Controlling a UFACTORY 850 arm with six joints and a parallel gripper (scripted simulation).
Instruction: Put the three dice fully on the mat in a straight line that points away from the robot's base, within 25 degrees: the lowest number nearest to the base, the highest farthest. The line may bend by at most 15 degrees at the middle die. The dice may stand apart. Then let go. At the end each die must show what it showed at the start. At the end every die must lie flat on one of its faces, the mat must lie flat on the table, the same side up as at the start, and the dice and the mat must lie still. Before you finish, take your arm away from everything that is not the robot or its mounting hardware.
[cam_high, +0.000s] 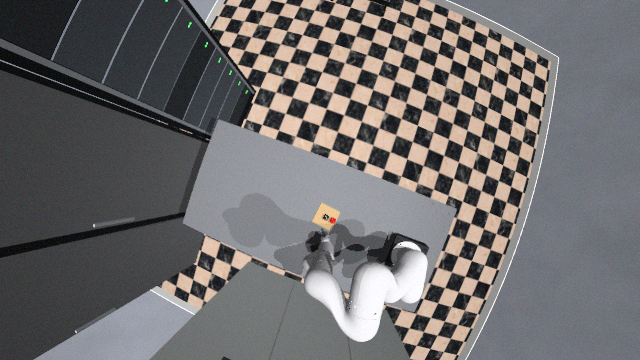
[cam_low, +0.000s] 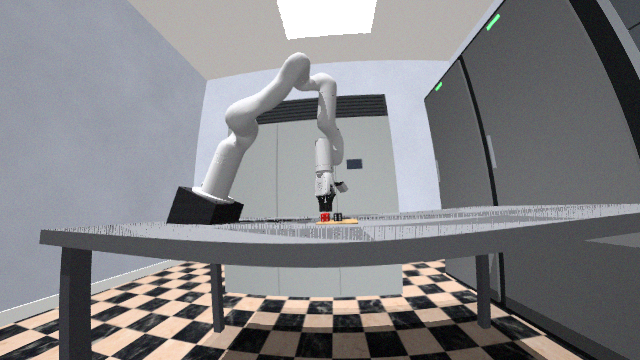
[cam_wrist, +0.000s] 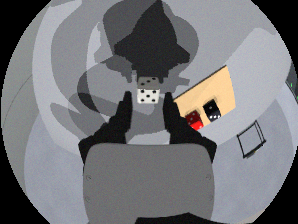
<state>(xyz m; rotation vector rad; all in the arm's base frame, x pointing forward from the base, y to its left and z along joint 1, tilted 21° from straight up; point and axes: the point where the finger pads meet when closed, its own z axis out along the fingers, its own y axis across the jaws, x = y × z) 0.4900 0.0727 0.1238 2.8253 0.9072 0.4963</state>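
My gripper is now 4 cm above the white die. Also, from my hand: tan mat (13 cm to the right, 5 cm below, 5 cm ahead); then red die (13 cm to the right, 4 cm below); then black die (13 cm to the right, 5 cm ahead, 4 cm below).
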